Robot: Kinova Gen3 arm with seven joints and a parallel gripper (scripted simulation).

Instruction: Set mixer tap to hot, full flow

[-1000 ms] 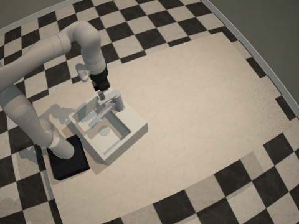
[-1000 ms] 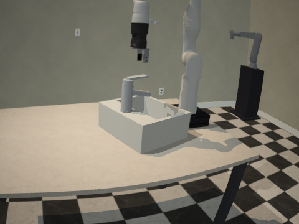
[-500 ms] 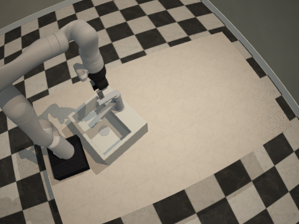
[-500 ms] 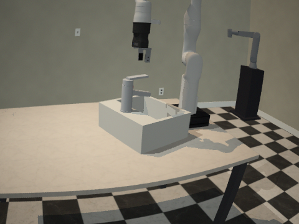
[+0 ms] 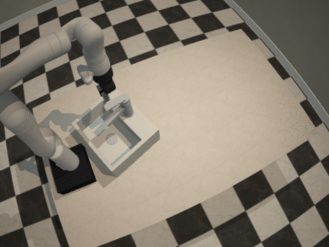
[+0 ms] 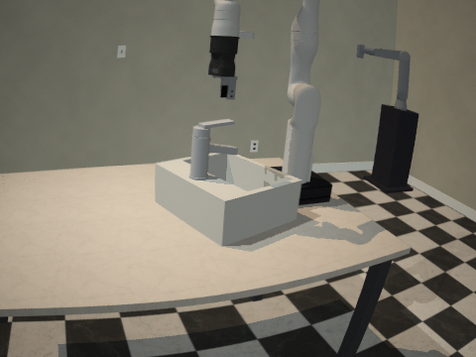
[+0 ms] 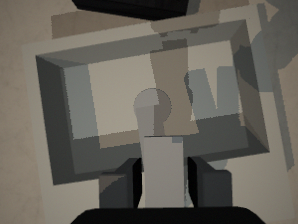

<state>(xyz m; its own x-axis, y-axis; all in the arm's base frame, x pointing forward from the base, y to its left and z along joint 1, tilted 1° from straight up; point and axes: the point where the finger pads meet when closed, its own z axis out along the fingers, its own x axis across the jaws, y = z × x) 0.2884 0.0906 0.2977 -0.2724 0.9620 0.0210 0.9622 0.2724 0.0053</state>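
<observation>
The lever is 20 mm ahead of my hand, 10 mm to the left of it and 90 mm below it. The rest, counted from my hand: white sink basin: 40 mm behind, 30 mm to the right, 320 mm below.
</observation>
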